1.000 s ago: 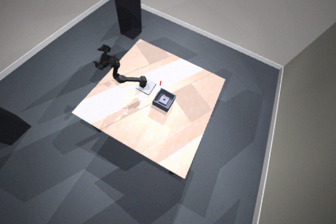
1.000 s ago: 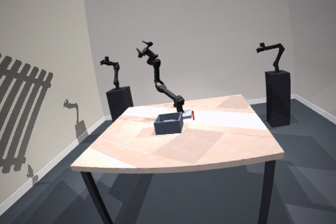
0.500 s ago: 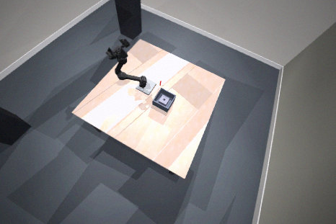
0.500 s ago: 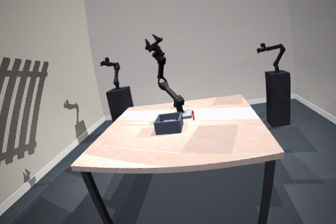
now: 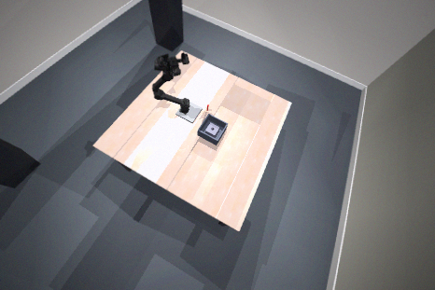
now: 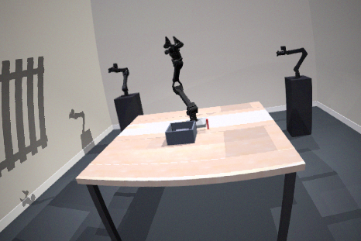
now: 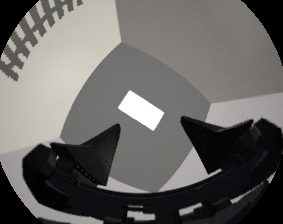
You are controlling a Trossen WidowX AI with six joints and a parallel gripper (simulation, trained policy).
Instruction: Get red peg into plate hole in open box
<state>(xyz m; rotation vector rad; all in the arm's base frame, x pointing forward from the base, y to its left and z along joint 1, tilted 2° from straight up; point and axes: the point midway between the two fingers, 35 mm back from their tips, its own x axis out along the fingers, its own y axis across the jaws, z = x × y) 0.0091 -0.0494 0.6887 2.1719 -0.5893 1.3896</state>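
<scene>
Now: gripper tip 140 mm short of the red peg, 210 mm to the right of it and 700 mm above it. Also, from my gripper tip: dark grey box 290 mm ahead, 40 mm to the left, 720 mm below.
</scene>
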